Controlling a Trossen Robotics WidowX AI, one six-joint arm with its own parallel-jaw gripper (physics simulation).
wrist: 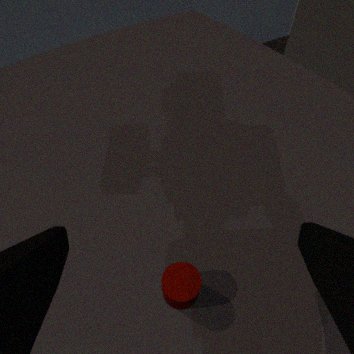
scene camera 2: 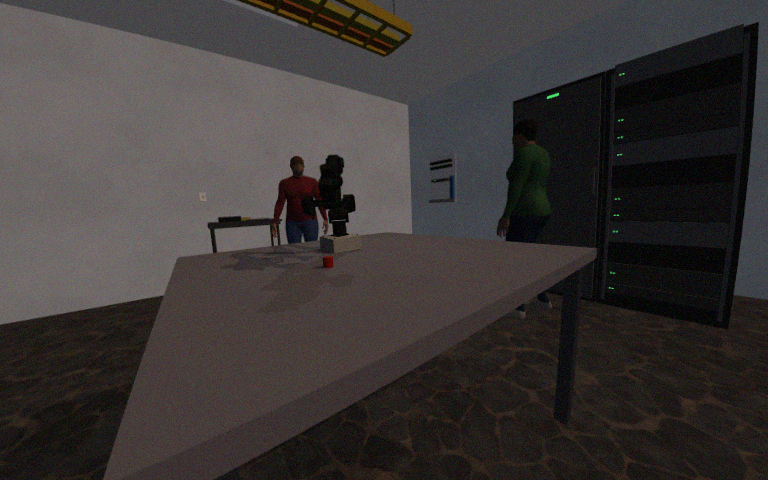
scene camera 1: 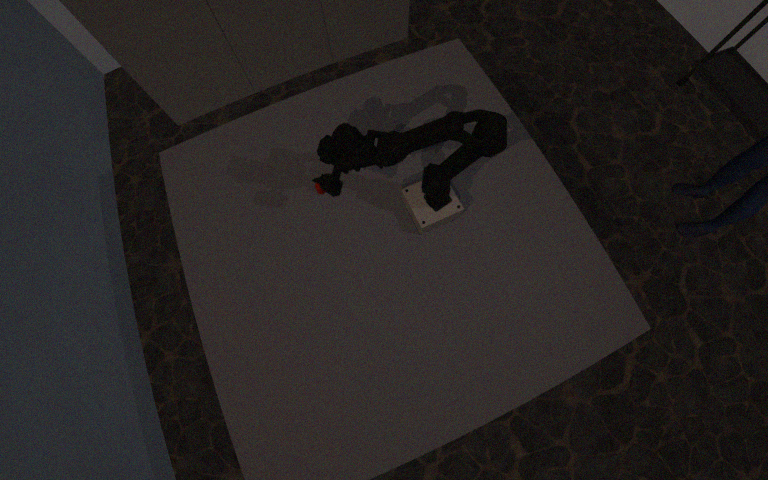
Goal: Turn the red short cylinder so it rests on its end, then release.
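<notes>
The red short cylinder (scene camera 1: 320, 187) (scene camera 2: 327, 262) (wrist: 181, 282) stands upright on its end on the table (scene camera 1: 407, 339) (scene camera 2: 254, 339). In the wrist view its round flat top faces up, with a strip of its side below. In scene camera 1 a dark finger part covers some of it. My gripper (scene camera 1: 327, 168) (scene camera 2: 330, 204) (wrist: 185, 236) is open and empty. It hangs above the table, apart from the cylinder. In the wrist view the cylinder shows low in the frame, between the two wide-set fingers, a little left of their middle.
The arm's pale base block (scene camera 1: 432, 210) (scene camera 2: 340, 243) stands on the table behind the cylinder as scene camera 2 sees it. A person in red (scene camera 2: 298, 198) and a person in green (scene camera 2: 529, 181) stand beyond the table. A dark server rack (scene camera 2: 750, 169) stands at the right.
</notes>
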